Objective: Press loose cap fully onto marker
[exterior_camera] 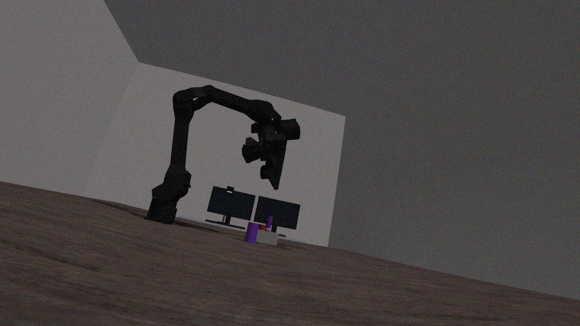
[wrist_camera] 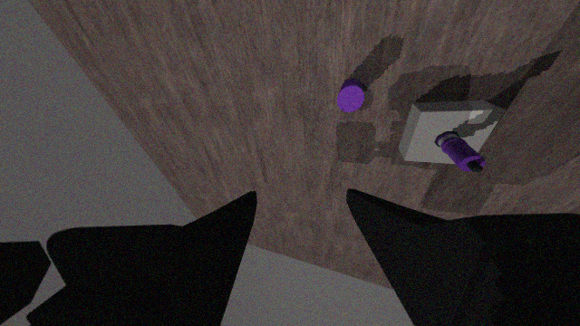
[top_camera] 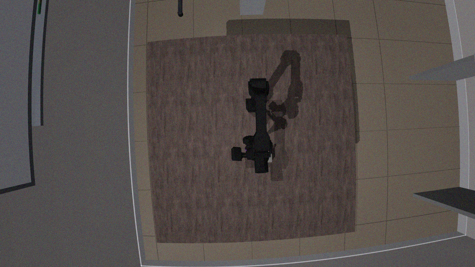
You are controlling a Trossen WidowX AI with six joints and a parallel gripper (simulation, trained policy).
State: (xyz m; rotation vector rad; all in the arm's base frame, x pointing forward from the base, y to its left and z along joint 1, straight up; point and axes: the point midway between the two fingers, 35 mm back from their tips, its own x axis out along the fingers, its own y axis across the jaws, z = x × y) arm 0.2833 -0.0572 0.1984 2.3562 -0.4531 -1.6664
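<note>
My gripper tip is 140 mm above the purple cap, 40 mm past it and 30 mm to the right of it. From my gripper tip the other things lie so: holder block (150 mm below, 140 mm to the left, 20 mm ahead).
</note>
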